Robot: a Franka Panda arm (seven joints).
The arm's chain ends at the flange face. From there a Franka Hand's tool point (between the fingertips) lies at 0.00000 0.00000 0.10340 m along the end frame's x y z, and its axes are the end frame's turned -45 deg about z.
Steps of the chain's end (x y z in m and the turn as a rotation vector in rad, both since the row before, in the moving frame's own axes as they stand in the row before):
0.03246, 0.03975, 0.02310, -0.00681, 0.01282, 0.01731
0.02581, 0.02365, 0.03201, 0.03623, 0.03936, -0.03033
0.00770, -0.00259, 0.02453, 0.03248, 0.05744, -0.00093
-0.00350, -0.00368, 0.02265, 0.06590, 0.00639, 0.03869
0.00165, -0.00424, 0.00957, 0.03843, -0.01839, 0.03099
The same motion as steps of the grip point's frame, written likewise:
-0.00473, 0.05250, 0.02309, -0.01388, 0.00425, 0.01731
0.00705, 0.03512, 0.03186, -0.00221, 0.05345, -0.03033
0.01385, 0.00543, 0.02430, -0.01765, 0.06358, -0.00093
0.00549, -0.00932, 0.02242, 0.04208, 0.05112, 0.03869
0.00569, -0.00596, 0.00948, 0.04018, 0.01417, 0.03099

